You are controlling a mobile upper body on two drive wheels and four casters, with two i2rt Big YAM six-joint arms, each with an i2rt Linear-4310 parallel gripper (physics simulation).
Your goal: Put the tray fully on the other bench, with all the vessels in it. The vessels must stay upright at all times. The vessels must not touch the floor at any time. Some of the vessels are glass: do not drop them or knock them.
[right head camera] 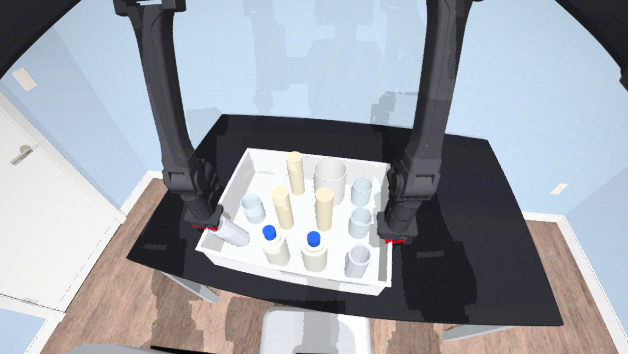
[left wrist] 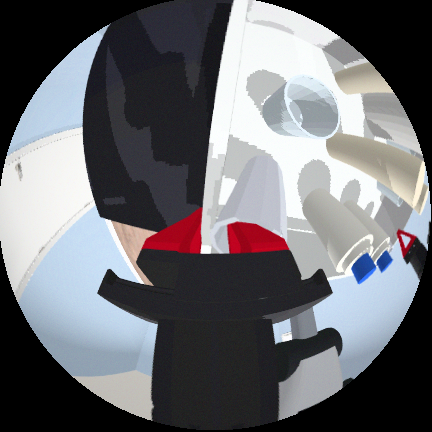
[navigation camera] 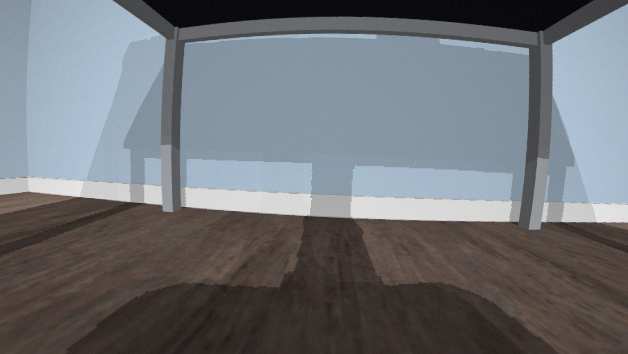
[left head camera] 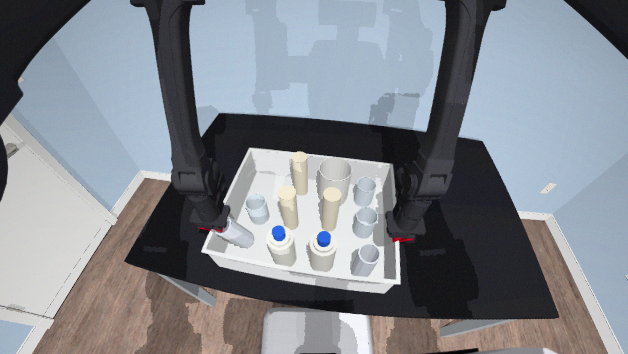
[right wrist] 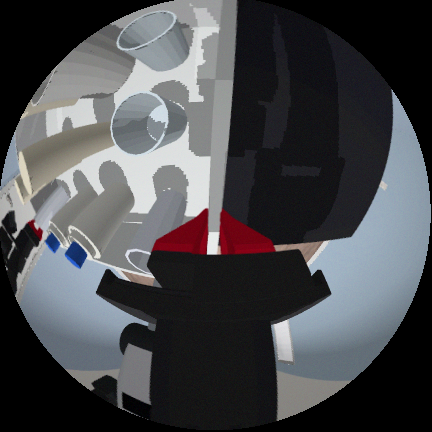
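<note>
The white tray sits on a black bench. It holds two blue-capped bottles, three beige cylinders, a large beaker, small beakers and two clear narrow vessels. The left clear vessel leans toward the tray's left wall; the other vessels look upright. My left gripper is nearly closed across that wall, with the leaning vessel's rim at its fingers; whether the rim is pinched is unclear. My right gripper is shut on the right wall.
The black bench top stands against a blue wall. Its grey legs show in the navigation camera. A white door is at the left. The other bench does not show.
</note>
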